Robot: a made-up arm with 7 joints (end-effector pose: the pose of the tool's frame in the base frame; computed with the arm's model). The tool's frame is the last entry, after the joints. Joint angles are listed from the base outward.
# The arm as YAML. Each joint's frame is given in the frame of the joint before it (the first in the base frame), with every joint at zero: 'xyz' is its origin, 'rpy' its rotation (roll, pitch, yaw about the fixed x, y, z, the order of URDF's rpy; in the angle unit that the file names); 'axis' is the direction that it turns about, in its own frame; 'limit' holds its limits. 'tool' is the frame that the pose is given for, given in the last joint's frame.
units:
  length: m
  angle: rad
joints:
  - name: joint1
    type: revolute
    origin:
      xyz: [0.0, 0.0, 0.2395]
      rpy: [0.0, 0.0, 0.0]
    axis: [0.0, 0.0, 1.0]
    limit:
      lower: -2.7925
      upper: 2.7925
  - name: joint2
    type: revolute
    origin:
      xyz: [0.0, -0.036, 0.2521]
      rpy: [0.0, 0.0, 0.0]
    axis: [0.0, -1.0, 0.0]
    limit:
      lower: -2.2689
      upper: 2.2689
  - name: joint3
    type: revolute
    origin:
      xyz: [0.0, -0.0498, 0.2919]
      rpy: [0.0, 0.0, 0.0]
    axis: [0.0, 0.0, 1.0]
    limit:
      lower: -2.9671
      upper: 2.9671
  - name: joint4
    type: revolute
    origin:
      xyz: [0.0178, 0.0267, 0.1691]
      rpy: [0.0, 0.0, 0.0]
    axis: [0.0, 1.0, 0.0]
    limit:
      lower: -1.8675
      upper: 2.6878
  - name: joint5
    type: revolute
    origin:
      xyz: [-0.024, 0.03, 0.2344]
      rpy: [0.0, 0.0, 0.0]
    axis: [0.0, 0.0, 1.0]
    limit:
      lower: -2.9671
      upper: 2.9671
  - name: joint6
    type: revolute
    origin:
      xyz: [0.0, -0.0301, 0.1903]
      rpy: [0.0, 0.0, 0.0]
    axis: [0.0, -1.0, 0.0]
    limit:
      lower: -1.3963
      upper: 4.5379
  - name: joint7
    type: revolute
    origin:
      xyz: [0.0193, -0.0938, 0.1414]
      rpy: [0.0, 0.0, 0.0]
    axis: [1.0, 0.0, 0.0]
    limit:
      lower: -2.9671
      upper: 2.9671
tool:
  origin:
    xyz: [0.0, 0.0, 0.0]
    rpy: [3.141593, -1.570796, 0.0]
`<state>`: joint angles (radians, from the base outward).
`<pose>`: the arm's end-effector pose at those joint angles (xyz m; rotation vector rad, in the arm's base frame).
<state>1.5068 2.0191 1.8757 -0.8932 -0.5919 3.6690 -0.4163</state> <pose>0.2525 -0.6276 0.3592 -0.0687 1.9881 1.8632</pose>
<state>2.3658 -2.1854 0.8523 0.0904 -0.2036 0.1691 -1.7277</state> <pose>-0.4960 0.6491 -0.1503 0.9170 -2.3890 0.9169</pose>
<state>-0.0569 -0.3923 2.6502 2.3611 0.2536 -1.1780 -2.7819</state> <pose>-0.1683 0.0634 0.5999 1.7965 -0.5065 1.9067</pose>
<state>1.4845 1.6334 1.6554 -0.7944 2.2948 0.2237 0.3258</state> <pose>0.3485 -0.9387 0.3339 -1.8823 1.4066 -0.5486</pose>
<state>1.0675 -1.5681 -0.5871 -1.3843 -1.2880 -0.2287 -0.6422</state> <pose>0.0362 0.4785 0.9692 1.3759 0.4982 1.6143</pose>
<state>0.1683 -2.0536 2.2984 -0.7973 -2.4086 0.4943 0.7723</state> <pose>0.7194 -0.4137 -0.0133 2.1884 -1.2984 -0.4309</pose>
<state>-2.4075 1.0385 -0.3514 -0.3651 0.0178 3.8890 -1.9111</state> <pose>0.4233 0.5640 0.8338 2.3555 -0.9378 -0.1699</pose>
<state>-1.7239 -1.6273 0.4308 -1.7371 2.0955 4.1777 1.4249</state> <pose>-0.0916 -0.4442 0.8456 2.3210 -1.5573 0.1254</pose>
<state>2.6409 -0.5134 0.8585 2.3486 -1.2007 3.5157 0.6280</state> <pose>-0.3835 0.0539 0.6903 0.5154 -0.6311 1.7964</pose>
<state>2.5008 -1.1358 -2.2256 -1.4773 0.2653 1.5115 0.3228</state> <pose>-0.5346 -0.0096 0.4767 1.8501 -1.1192 -0.6775</pose>
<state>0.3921 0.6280 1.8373 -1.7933 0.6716 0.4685 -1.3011</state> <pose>0.1845 -0.5518 0.8994 1.2613 0.7927 -1.5059</pose>
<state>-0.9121 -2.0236 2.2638 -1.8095 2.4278 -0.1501 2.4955</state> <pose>-0.3422 -0.5540 0.1520 -0.0430 -0.3656 -0.6099</pose>
